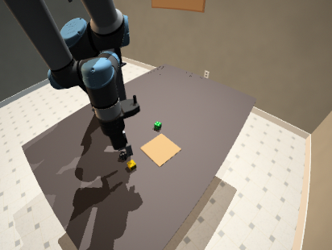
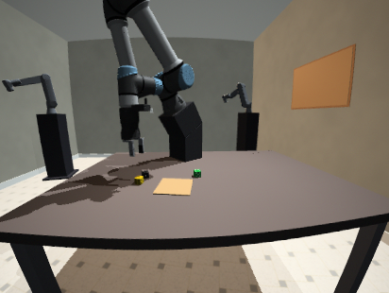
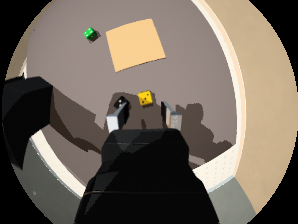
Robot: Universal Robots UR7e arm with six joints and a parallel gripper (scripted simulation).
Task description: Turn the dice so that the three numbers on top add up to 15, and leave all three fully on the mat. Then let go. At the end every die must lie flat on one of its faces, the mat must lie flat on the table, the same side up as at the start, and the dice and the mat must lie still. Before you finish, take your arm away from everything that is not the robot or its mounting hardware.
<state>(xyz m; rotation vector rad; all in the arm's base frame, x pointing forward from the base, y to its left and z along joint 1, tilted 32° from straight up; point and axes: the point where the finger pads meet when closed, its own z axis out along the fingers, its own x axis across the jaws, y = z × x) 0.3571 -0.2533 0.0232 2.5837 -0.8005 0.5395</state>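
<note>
My gripper is now 13 cm above the yellow die. The rest, counted from my hand: black die (6 cm behind, 3 cm to the left, 13 cm below); then green die (27 cm to the left, 13 cm below); then tan mat (7 cm ahead, 14 cm to the left, 15 cm below).
</note>
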